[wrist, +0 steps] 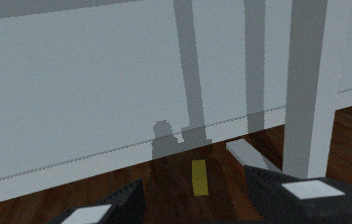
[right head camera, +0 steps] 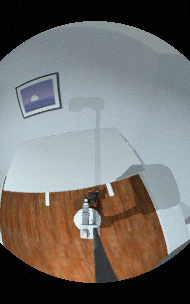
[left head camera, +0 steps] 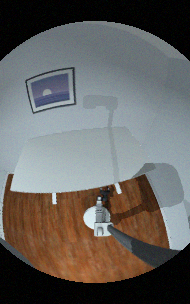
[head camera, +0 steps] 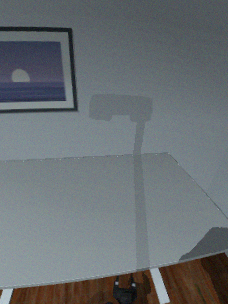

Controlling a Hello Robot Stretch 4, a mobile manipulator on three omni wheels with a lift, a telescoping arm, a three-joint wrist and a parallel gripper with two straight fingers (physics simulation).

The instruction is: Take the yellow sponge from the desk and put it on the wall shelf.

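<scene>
The yellow sponge lies on the floor under the desk, in the wrist view ahead of the gripper and between its fingers in the picture, beyond the fingertips. It does not show in the head views. The desk has a bare white top in the head views. My gripper is open and empty, at the desk's front edge and low, left of the right desk leg in the wrist view. The wall shelf does not show in these views.
A white desk leg rises at the right of the wrist view, with its foot running along the floor. The wall with its baseboard stands behind the sponge. A framed sunset picture hangs above the desk.
</scene>
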